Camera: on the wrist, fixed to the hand. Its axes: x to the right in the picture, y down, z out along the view.
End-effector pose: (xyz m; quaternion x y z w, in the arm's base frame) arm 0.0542 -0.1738 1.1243 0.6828 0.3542 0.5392 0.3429
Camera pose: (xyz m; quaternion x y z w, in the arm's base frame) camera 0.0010 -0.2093 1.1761 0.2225 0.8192 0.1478 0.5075
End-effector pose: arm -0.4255 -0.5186 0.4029 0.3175 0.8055 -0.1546 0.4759
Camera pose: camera -0.4229 -0.4492 0.4469 -0.2764 0.8045 -0.5122 0.1184
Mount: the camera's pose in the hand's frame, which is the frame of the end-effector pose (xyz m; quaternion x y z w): -0.0137 0.0562 -0.0585 0.1191 0.0821 -0.7035 0.6958
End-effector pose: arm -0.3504 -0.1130 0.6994 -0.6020 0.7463 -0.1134 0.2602
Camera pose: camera -0.4264 -0.0943 0.7248 -0.9036 0.1036 -0.4003 0.1117
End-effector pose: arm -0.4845 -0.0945 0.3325 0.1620 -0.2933 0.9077 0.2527
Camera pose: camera -0.5129 -0.1029 0.2558 0.2746 0.0387 0.5020 0.8192
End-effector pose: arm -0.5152 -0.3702 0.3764 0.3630 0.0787 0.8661 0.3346
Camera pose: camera -0.5774 -0.4156 0.3475 0.1660 0.4407 0.3877 0.7924
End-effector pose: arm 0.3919 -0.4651 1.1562 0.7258 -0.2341 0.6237 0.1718
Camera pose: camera 0.3110 -0.4784 1.1498 0.6389 0.4361 0.4006 0.4911
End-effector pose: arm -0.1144 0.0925 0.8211 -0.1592 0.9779 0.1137 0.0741
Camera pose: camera -0.1263 0.1340 0.8911 -0.7992 0.5880 -0.1026 0.0702
